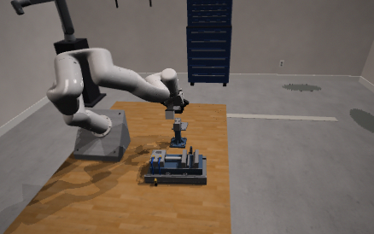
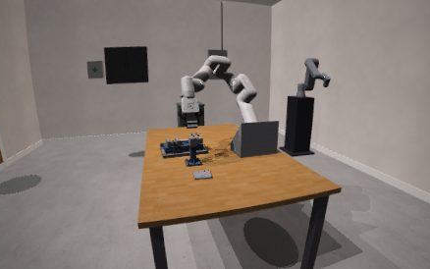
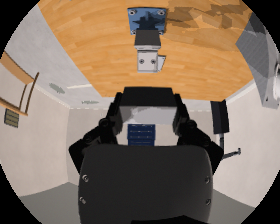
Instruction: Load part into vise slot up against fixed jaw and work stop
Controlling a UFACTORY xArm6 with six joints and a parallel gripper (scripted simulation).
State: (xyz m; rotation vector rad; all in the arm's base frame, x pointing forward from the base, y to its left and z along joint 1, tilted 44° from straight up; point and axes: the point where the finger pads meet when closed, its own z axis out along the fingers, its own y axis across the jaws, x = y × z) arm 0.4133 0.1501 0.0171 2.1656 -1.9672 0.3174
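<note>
Right now the part is 10 mm to the left of my hand and 10 mm below it. Round my hand: air cylinder: 230 mm to the right, 170 mm below, 50 mm behind; then air cylinder rod: 220 mm to the right, 170 mm below, 30 mm ahead.
</note>
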